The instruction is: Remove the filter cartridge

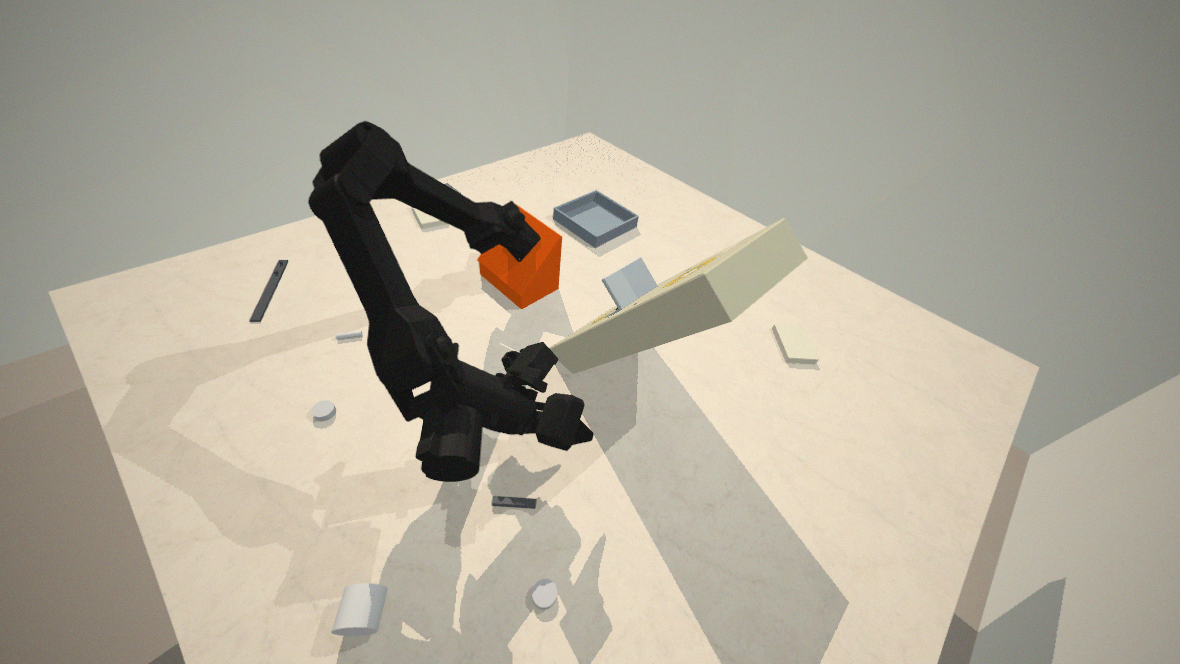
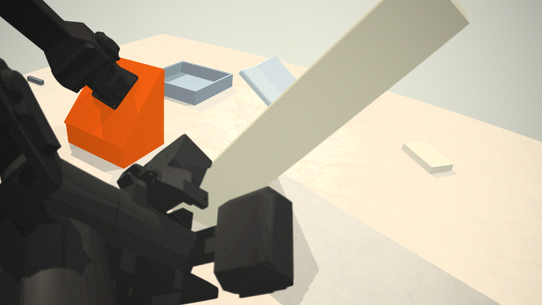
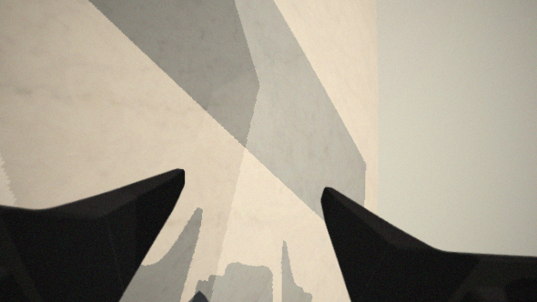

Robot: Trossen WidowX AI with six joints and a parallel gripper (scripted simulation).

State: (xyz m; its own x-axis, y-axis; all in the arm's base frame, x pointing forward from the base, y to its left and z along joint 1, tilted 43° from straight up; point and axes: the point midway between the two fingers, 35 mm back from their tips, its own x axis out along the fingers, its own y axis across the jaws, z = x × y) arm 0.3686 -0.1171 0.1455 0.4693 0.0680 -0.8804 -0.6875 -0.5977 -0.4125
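Now: gripper tip 20 cm to the right of the filter cartridge, 18 cm below it and 1 cm past it. From my gripper tip the other things lie so: grey tray 47 cm behind, 44 cm to the left, 6 cm below; then cream service panel 20 cm to the left, 11 cm above, 6 cm behind.
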